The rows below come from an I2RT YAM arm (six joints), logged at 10 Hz.
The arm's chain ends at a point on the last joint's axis. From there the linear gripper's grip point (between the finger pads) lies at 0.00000 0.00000 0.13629 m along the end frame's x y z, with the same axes.
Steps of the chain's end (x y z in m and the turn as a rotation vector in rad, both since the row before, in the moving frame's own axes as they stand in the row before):
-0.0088, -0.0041, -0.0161, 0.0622, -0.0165, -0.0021
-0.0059, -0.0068, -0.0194, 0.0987, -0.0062, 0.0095
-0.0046, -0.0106, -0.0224, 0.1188, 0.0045, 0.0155
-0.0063, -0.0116, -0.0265, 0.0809, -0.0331, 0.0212
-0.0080, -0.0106, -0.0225, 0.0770, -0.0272, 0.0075
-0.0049, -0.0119, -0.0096, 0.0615, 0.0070, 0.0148
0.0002, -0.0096, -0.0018, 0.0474, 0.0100, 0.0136
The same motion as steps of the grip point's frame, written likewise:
-0.0111, -0.0126, -0.0164, 0.0622, -0.0165, -0.0021
-0.0067, -0.0202, -0.0201, 0.0987, -0.0062, 0.0095
-0.0039, -0.0267, -0.0234, 0.1188, 0.0045, 0.0155
-0.0107, -0.0227, -0.0270, 0.0809, -0.0331, 0.0212
-0.0117, -0.0211, -0.0230, 0.0770, -0.0272, 0.0075
-0.0039, -0.0203, -0.0099, 0.0615, 0.0070, 0.0148
0.0016, -0.0160, -0.0020, 0.0474, 0.0100, 0.0136

